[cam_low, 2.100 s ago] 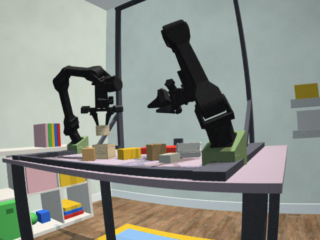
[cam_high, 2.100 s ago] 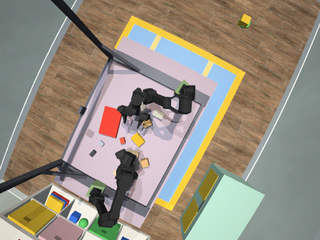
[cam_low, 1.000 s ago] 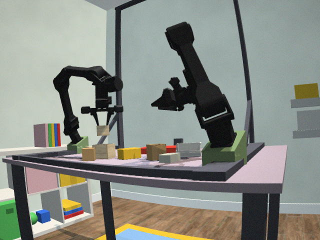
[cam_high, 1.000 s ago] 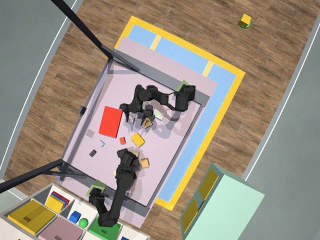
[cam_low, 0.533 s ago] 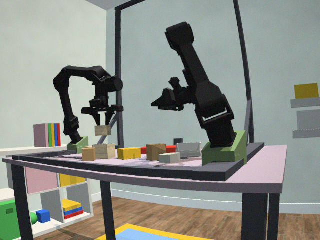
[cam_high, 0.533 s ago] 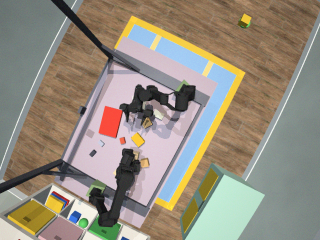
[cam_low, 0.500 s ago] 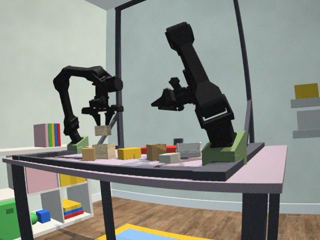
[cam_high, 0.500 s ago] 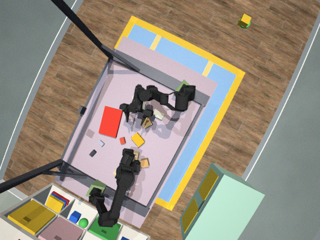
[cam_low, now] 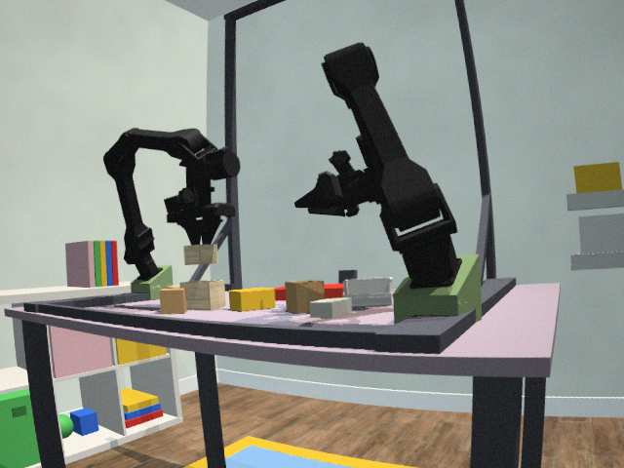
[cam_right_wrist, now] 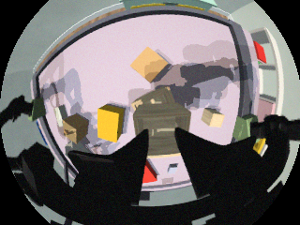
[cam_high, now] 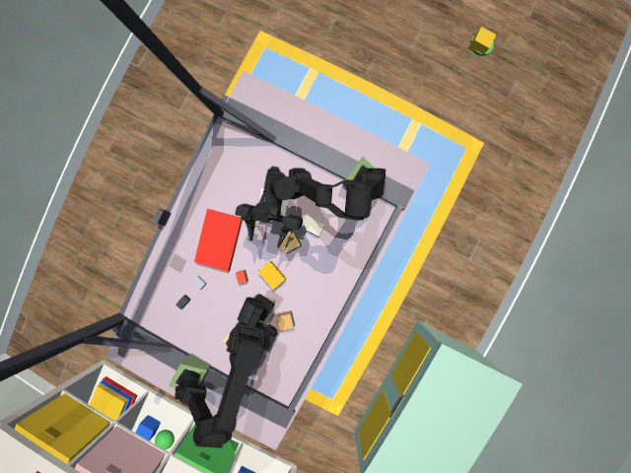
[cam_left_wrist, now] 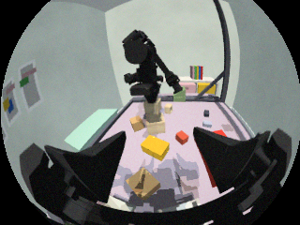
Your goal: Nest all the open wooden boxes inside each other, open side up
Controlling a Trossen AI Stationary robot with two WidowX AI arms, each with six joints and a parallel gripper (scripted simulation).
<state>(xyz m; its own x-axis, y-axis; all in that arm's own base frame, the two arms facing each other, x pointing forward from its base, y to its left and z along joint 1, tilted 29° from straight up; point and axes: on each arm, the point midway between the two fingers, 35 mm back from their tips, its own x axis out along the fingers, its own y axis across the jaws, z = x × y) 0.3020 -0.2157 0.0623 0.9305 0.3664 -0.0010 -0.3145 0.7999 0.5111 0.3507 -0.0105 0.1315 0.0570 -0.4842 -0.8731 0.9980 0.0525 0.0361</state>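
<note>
My right hand is 140 mm above the tan box, 90 mm short of it and 20 mm to the right of it. The rest, counted from my right hand: pale block: 340 mm to the left, 150 mm below, 60 mm behind; then flat red slab: 280 mm behind, 150 mm below, 80 mm to the left; then red cube: 150 mm below, 130 mm behind, 40 mm to the left.
</note>
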